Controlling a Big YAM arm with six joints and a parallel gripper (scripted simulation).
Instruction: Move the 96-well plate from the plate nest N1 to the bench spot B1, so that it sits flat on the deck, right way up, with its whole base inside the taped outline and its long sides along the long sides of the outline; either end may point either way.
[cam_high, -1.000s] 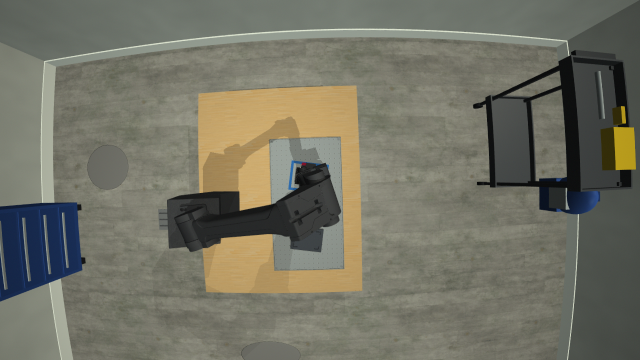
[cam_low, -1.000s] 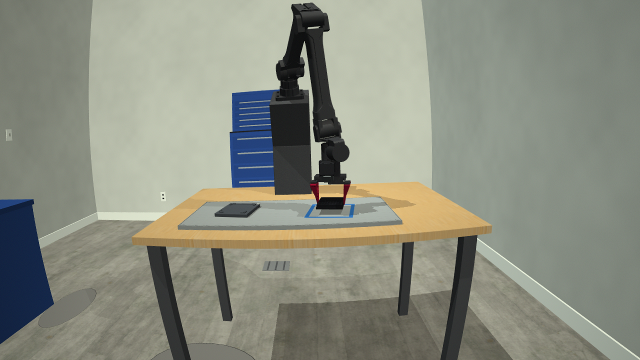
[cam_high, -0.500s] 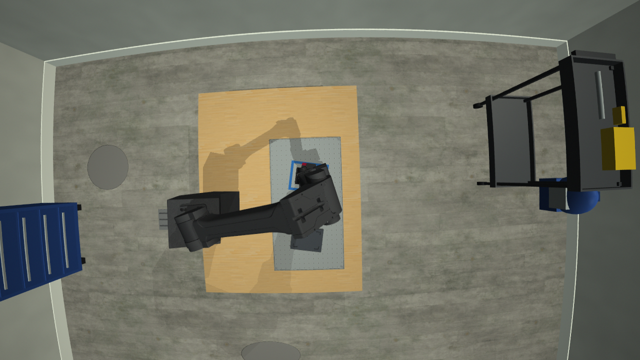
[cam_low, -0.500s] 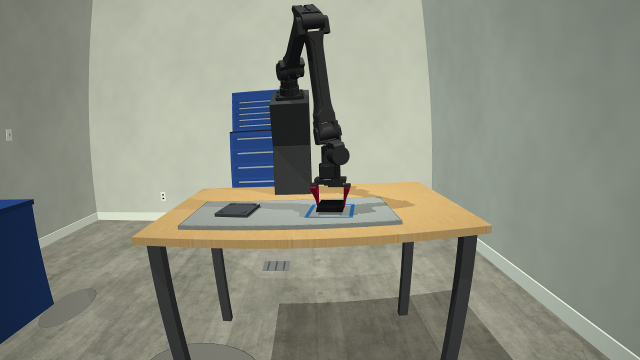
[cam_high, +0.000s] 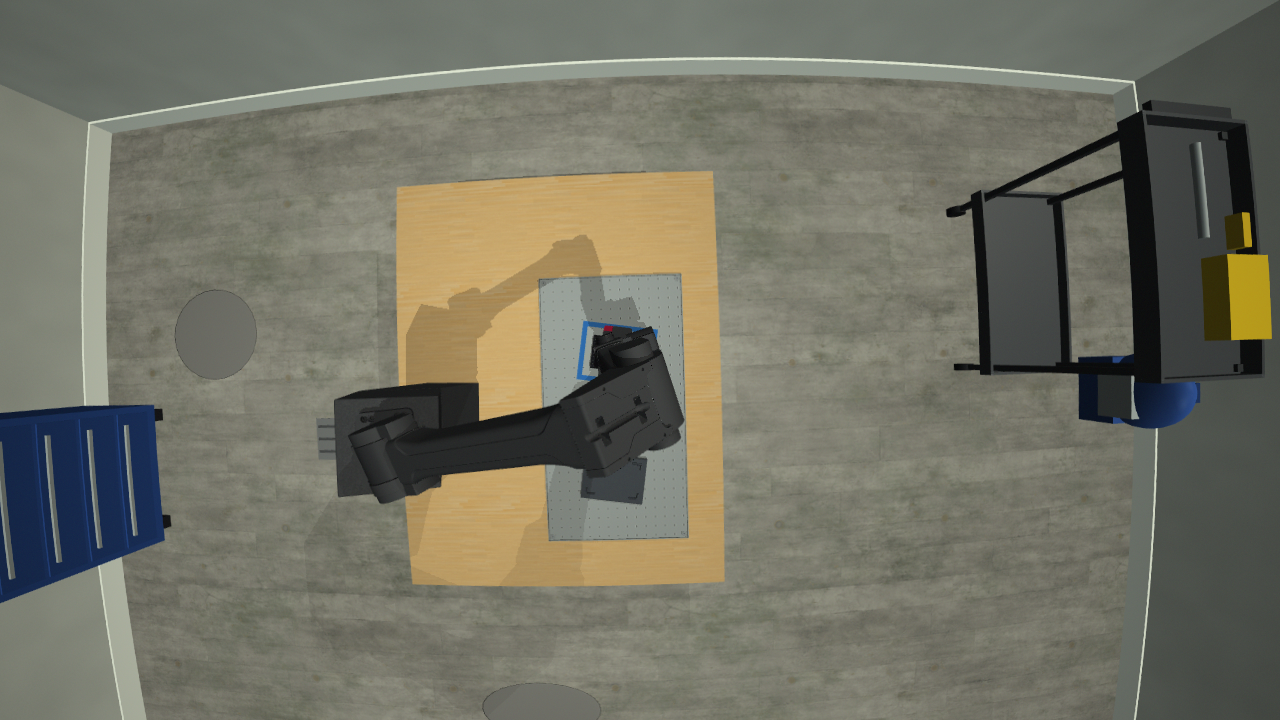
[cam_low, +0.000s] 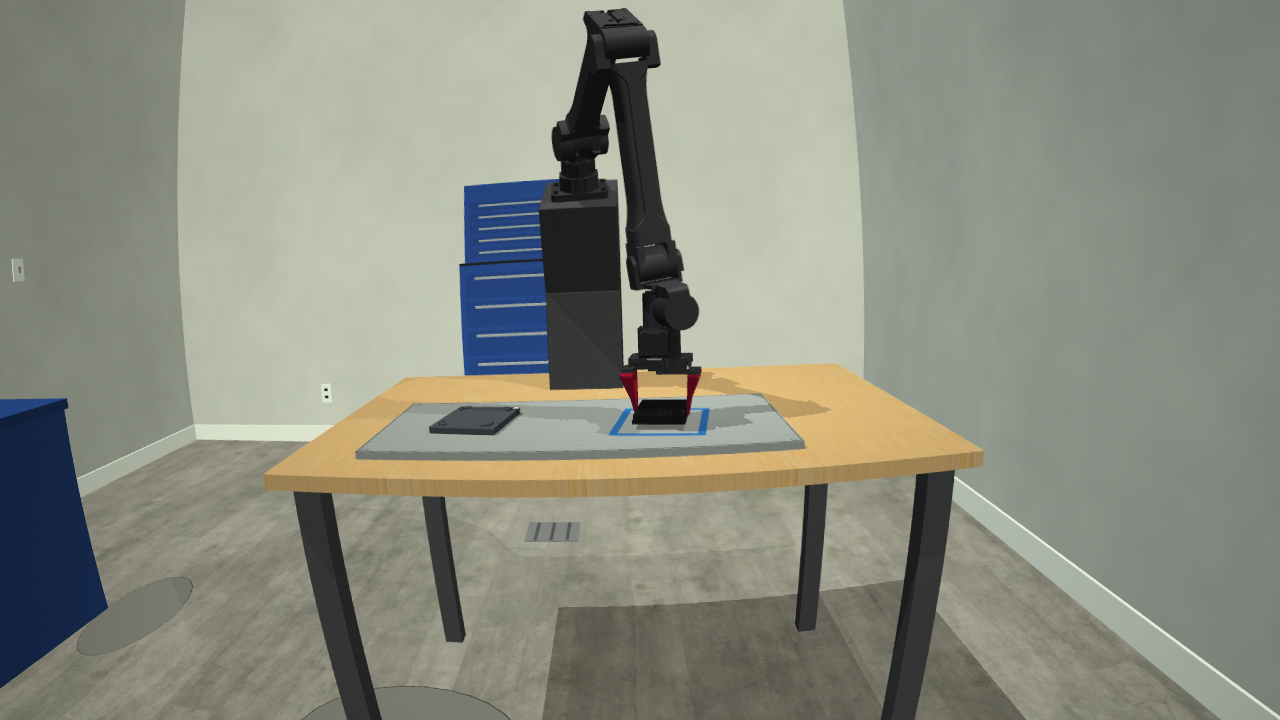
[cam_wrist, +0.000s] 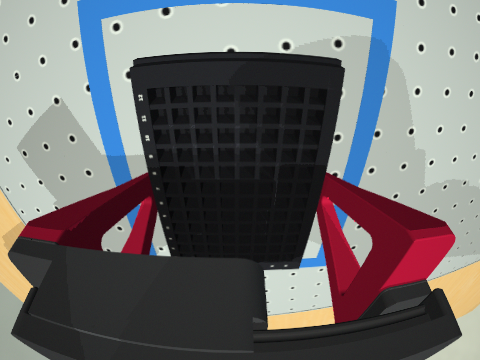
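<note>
The black 96-well plate lies right at my hand. Round my hand: dark plate nest (4 cm behind, 32 cm to the right, 1 cm below).
</note>
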